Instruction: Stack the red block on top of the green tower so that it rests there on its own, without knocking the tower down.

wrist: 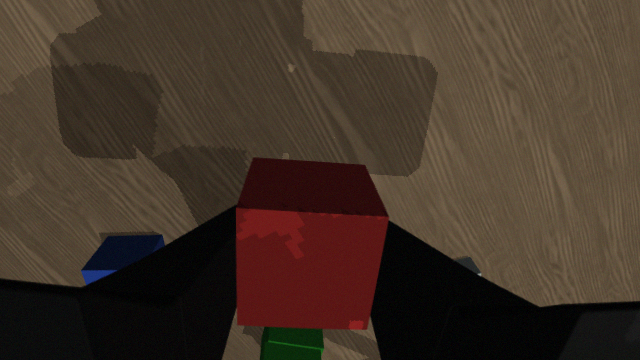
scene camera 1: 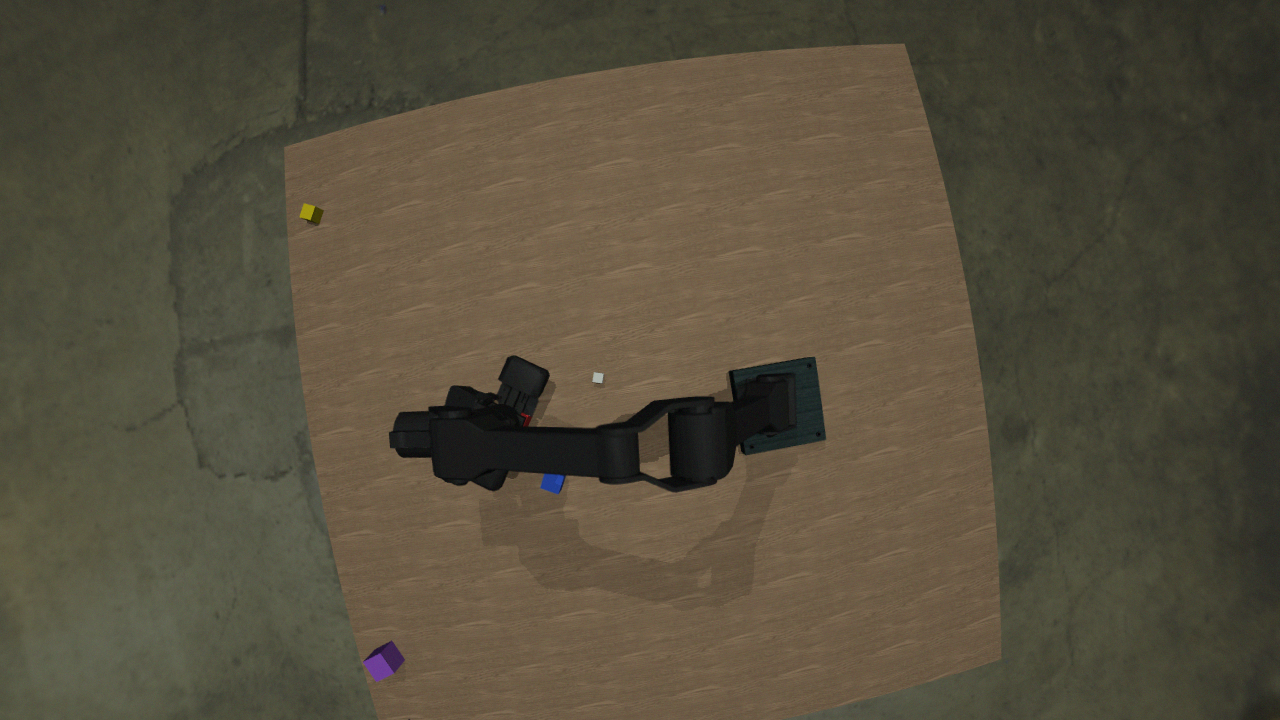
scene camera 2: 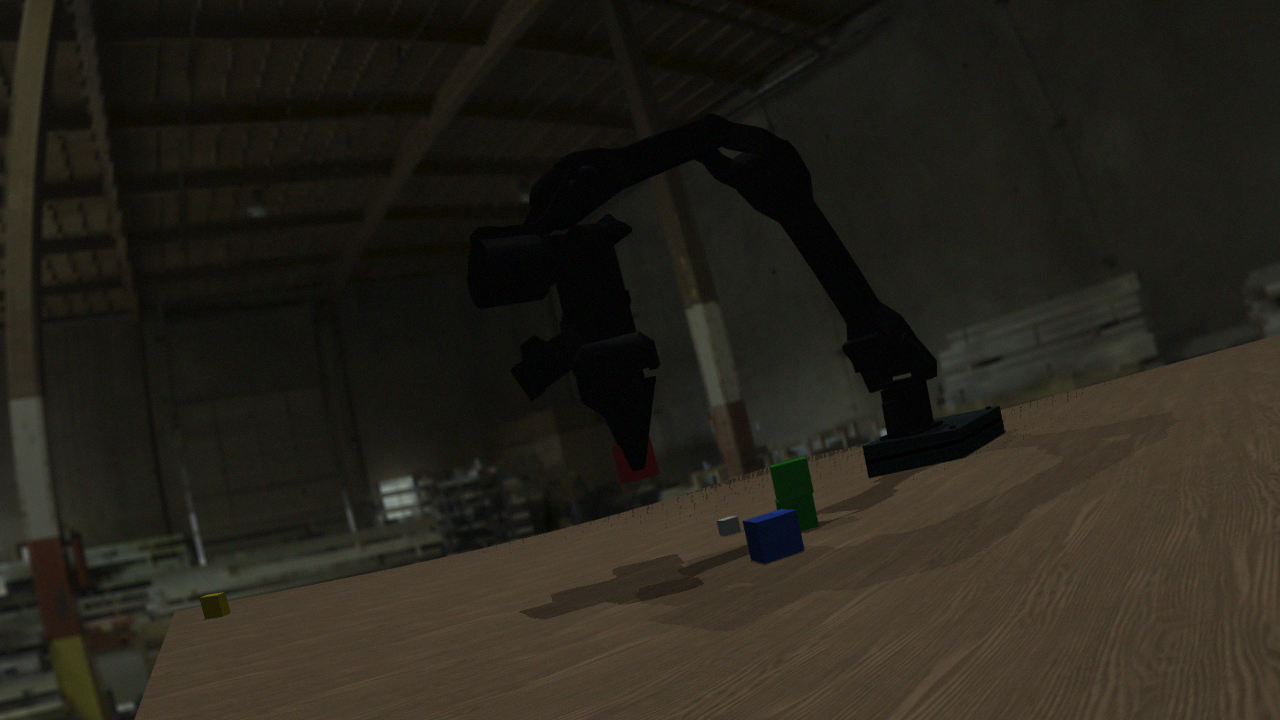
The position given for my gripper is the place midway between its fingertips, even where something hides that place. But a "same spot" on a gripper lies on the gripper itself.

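Labels:
You can see my gripper in scene camera 1 (519,417), and it's there in the wrist view and in scene camera 2 too. On my gripper, (wrist: 184,293) and (scene camera 2: 607,419) are the same spot.

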